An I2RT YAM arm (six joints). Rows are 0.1 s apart.
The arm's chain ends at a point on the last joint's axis. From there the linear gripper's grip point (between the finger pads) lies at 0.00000 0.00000 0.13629 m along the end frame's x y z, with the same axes.
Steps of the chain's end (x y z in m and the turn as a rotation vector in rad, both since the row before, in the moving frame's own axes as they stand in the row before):
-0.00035 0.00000 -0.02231 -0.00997 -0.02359 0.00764
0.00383 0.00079 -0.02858 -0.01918 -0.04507 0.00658
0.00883 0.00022 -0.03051 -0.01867 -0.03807 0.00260
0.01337 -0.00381 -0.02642 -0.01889 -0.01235 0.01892
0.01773 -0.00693 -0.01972 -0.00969 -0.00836 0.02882
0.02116 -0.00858 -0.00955 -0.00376 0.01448 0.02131
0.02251 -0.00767 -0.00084 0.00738 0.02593 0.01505
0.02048 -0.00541 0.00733 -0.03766 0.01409 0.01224
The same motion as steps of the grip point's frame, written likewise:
-0.00357 0.00135 -0.02235 -0.00997 -0.02359 0.00764
-0.00232 0.00338 -0.02874 -0.01918 -0.04507 0.00658
0.00364 0.00276 -0.03063 -0.01867 -0.03807 0.00260
0.01166 -0.00125 -0.02645 -0.01889 -0.01235 0.01892
0.01657 -0.00563 -0.01973 -0.00969 -0.00836 0.02882
0.02313 -0.00805 -0.00957 -0.00376 0.01448 0.02131
0.02605 -0.00865 -0.00089 0.00738 0.02593 0.01505
0.02237 -0.00027 0.00722 -0.03766 0.01409 0.01224

